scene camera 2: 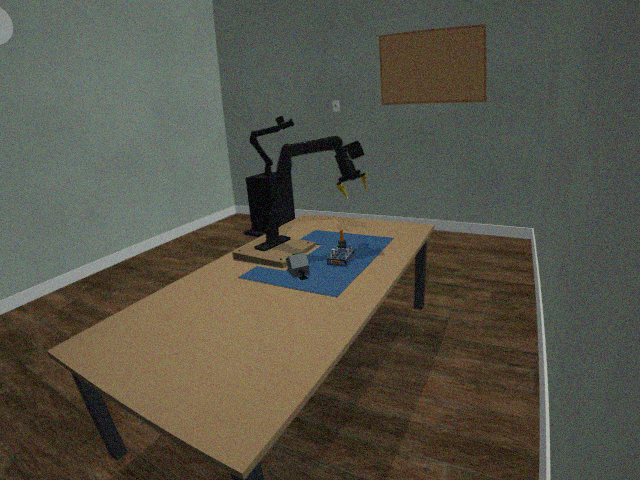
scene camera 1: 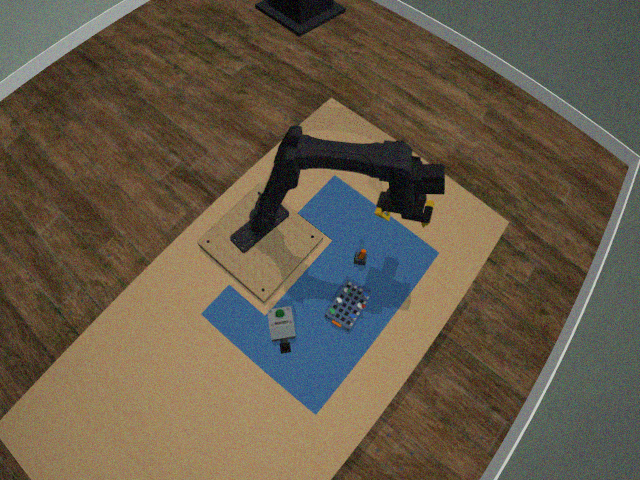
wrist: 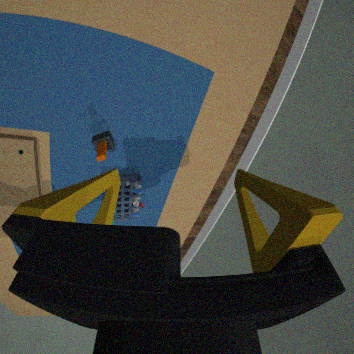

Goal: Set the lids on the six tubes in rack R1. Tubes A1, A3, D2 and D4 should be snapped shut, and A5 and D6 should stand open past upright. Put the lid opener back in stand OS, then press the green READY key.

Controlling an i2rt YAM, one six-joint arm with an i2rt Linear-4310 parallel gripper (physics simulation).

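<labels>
There's a blue mat here, and (scene camera 2: 330, 280) and (scene camera 1: 318, 368) are the same spot on it.
</labels>
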